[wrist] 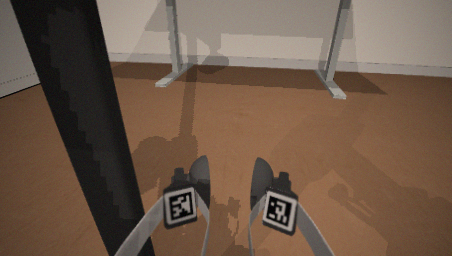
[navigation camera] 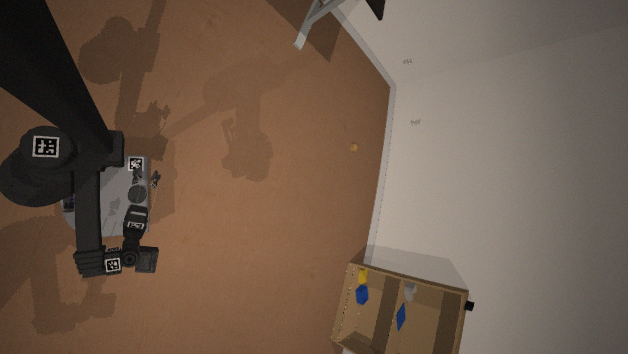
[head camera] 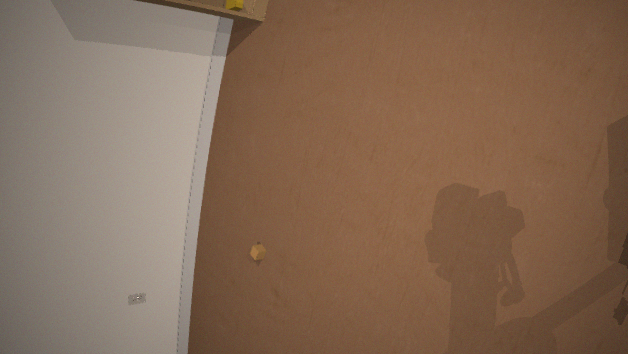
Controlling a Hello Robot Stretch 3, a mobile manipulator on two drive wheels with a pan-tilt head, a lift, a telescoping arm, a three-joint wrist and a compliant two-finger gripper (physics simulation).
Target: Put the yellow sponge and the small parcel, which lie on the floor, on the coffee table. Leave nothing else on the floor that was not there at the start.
Labels:
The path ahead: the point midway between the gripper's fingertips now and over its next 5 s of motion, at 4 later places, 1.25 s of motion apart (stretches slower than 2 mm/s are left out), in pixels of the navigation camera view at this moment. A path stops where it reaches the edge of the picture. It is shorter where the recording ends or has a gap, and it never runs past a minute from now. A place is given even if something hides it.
My gripper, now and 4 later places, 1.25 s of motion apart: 148,168; 127,166; 104,180; 99,190; 96,197

